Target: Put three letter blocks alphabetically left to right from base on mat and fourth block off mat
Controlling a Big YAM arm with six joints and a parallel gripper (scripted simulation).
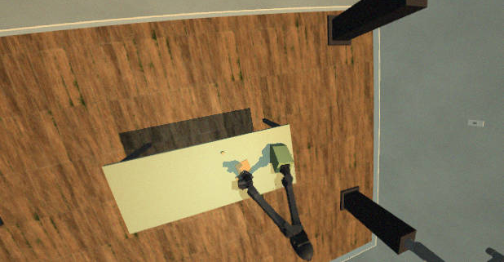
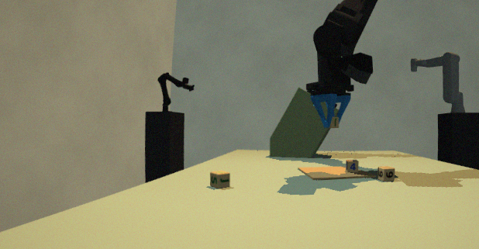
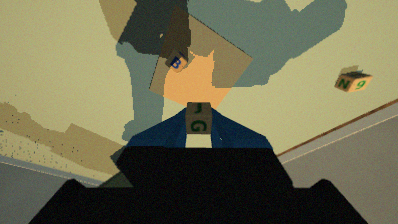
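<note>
The orange mat is 11 cm below my hand and 1 cm to the left of it. Round my hand: block: 9 cm below, 5 cm to the left.
</note>
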